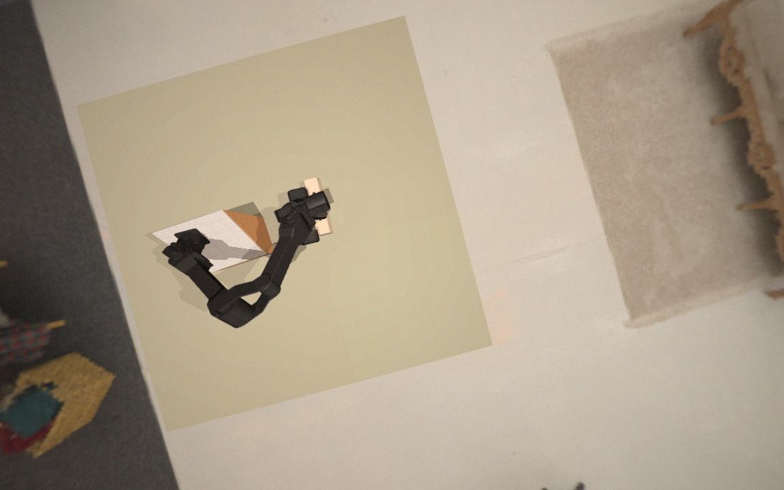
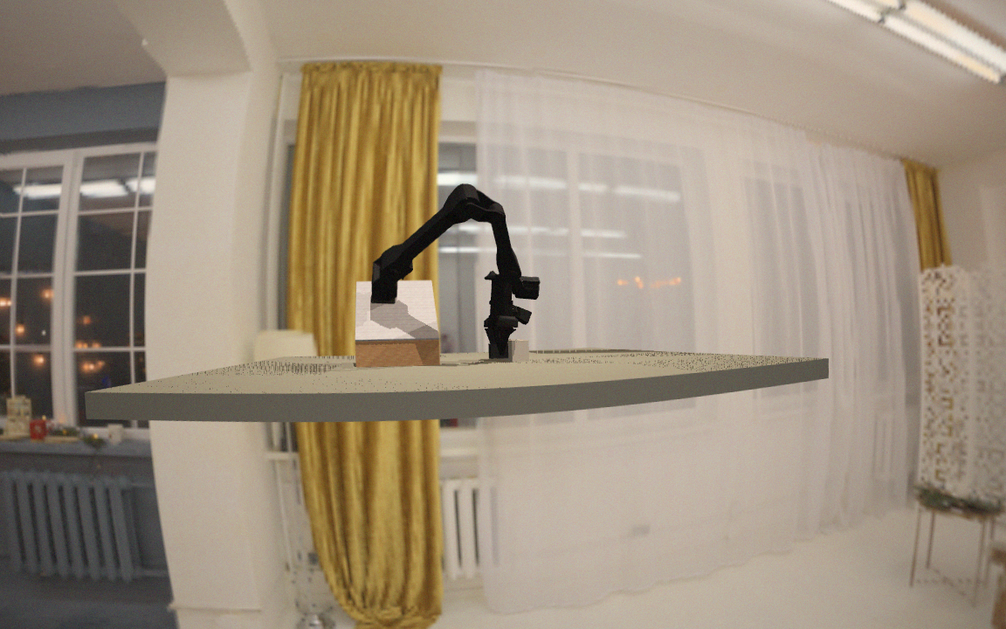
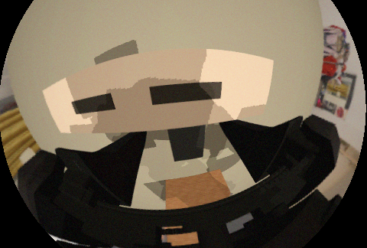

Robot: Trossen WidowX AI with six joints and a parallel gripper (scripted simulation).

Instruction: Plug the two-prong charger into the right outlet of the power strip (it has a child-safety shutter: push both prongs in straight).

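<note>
The dark grey charger lies 20 mm ahead of my gripper tip and 10 mm above it.
</note>
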